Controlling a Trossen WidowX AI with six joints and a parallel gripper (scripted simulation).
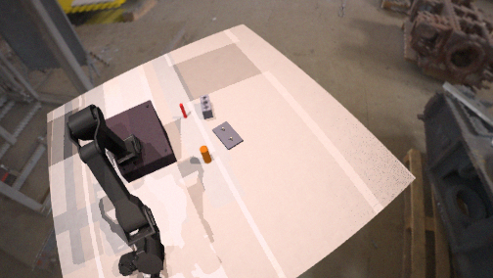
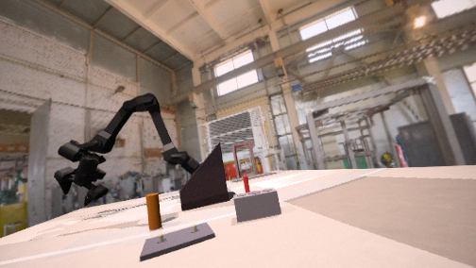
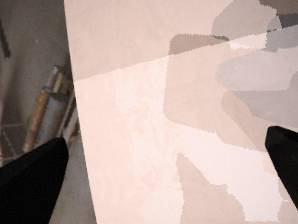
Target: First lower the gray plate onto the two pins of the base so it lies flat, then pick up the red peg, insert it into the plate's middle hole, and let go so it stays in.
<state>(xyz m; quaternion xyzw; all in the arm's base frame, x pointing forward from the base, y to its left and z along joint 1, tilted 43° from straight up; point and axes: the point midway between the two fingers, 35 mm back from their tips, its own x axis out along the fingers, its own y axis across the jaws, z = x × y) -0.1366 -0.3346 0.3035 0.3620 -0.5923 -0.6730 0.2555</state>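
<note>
Right now the gray plate is 53 cm to the left of my gripper tip, 50 cm ahead of it and 4 cm below it. Round my gripper tip: red peg 56 cm to the left, 41 cm ahead, 4 cm below; then orange cylinder 37 cm ahead, 31 cm to the left, 4 cm below; then base 49 cm ahead, 36 cm to the left, 7 cm below.
</note>
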